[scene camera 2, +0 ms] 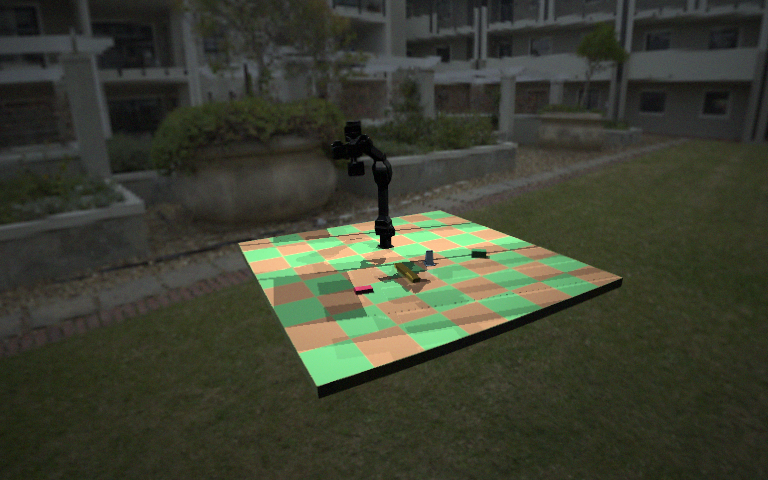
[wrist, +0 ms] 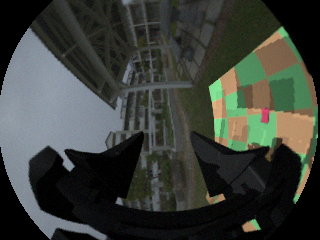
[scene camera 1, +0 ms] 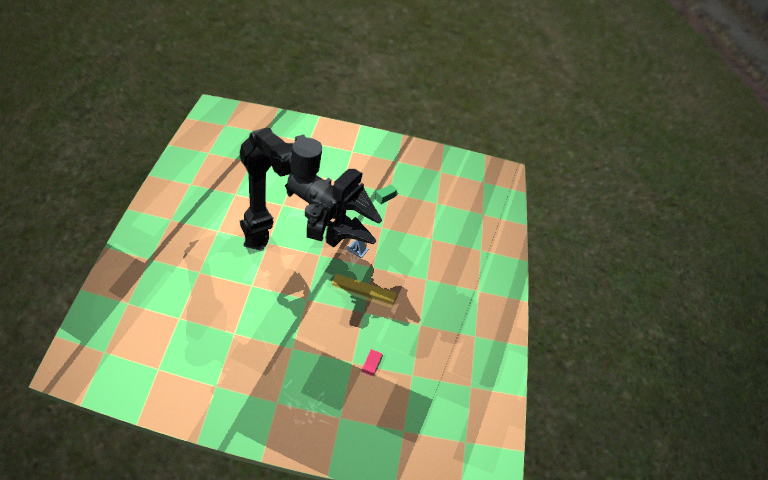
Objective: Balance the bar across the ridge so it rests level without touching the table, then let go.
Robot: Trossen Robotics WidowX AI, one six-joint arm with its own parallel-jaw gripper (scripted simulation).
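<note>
There is a yellow bar [scene camera 1: 342, 282] here. As for my gripper [scene camera 1: 377, 232], which I also see at [scene camera 2: 354, 154] and [wrist: 167, 134], it is open. The gripper holds nothing.
</note>
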